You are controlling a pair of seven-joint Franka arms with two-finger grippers.
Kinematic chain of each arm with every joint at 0, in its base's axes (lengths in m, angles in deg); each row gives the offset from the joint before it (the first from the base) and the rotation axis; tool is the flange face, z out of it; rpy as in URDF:
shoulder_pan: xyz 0 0 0.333 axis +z
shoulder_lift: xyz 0 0 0 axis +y
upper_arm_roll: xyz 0 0 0.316 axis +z
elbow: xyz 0.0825 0 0 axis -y
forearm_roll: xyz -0.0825 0 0.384 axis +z
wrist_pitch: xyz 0 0 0 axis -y
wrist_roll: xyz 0.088 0 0 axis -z
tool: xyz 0 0 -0.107 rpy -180 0 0
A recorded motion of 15 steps. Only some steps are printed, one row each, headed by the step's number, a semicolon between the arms.
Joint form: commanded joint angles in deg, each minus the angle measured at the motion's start. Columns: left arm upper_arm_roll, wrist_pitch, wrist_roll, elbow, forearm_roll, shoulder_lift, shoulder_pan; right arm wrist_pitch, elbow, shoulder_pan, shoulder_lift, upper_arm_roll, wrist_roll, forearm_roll.
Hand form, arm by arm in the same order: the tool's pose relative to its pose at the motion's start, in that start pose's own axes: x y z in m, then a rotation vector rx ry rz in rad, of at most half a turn. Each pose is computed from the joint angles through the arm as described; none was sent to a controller.
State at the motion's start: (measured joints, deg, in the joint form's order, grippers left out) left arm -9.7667 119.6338 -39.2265 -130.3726 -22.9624 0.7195 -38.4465; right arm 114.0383 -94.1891 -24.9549 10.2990 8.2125 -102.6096 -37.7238
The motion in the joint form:
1: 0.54 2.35 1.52 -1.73 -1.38 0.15 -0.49; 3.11 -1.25 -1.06 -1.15 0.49 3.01 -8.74
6: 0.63 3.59 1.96 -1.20 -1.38 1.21 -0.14; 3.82 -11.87 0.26 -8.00 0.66 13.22 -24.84
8: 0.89 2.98 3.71 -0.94 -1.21 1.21 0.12; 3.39 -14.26 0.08 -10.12 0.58 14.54 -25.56
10: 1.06 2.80 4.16 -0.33 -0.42 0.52 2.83; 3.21 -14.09 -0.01 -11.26 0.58 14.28 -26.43
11: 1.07 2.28 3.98 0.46 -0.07 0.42 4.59; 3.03 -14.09 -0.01 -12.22 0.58 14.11 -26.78
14: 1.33 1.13 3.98 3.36 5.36 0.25 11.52; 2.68 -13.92 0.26 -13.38 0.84 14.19 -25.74
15: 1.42 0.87 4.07 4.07 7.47 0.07 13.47; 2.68 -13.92 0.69 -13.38 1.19 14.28 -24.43
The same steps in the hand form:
1: 0.0025 -0.0054 0.0103 -0.0182 -0.0002 0.0021; -0.0125 -0.0045 -0.0053 -0.0189 -0.1457 -0.0075
6: 0.0107 -0.0044 0.0115 -0.0293 0.0101 -0.0002; 0.0148 -0.0323 -0.0145 0.0102 -0.3841 -0.0273
8: 0.0135 -0.0064 0.0090 -0.0272 0.0072 0.0251; 0.0165 -0.0449 -0.0167 0.0221 -0.3986 -0.0109
10: 0.0302 -0.0186 -0.0094 -0.0483 0.0326 0.0008; 0.0092 -0.0494 -0.0282 0.0153 -0.4239 -0.0060
11: 0.0408 -0.0254 -0.0206 -0.0602 0.0416 -0.0229; 0.0049 -0.0532 -0.0371 0.0102 -0.4384 -0.0003
14: 0.0850 -0.0620 -0.0633 -0.0560 0.1215 -0.0793; 0.0039 -0.0556 -0.0511 -0.0055 -0.4348 0.0194
15: 0.0964 -0.0748 -0.0756 -0.0457 0.1504 -0.0910; 0.0107 -0.0519 -0.0547 -0.0177 -0.4150 0.0216

